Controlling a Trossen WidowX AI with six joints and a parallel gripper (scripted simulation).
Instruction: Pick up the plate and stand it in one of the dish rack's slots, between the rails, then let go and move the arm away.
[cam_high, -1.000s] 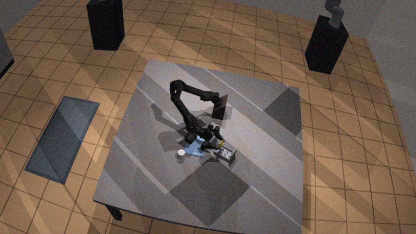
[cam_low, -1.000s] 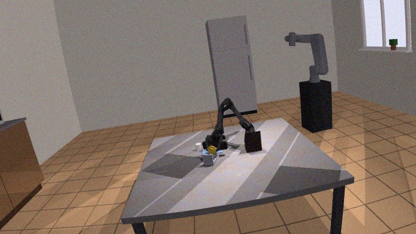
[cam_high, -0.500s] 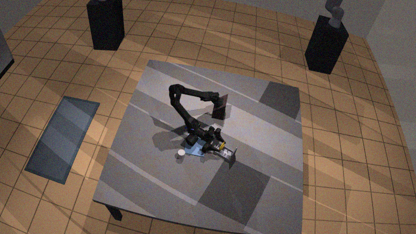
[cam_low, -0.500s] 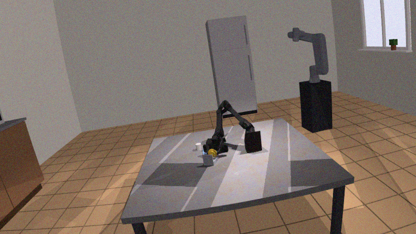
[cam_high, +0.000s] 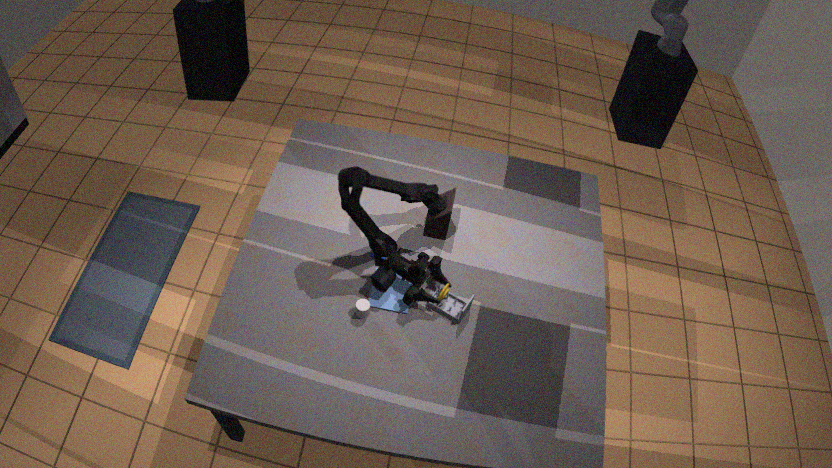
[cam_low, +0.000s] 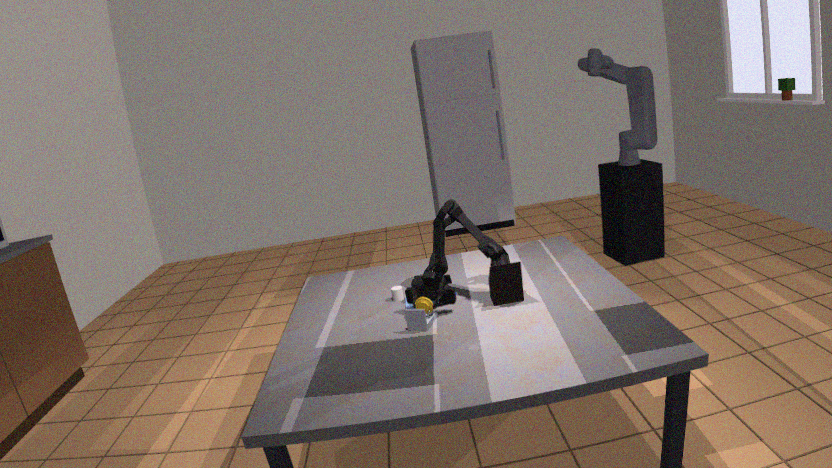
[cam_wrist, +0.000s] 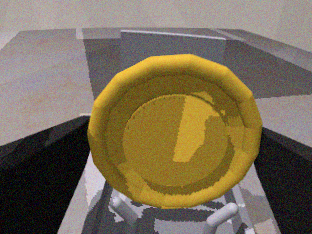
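Now: gripper tip 10 mm to the left of the yellow plate. From my gripper tip the other things lie so: grey dish rack 10 mm ahead, 20 mm to the left, 30 mm below; then light blue mat 20 mm behind, 170 mm to the right, 50 mm below; then blue spoon 150 mm behind, 210 mm to the right, 50 mm below.
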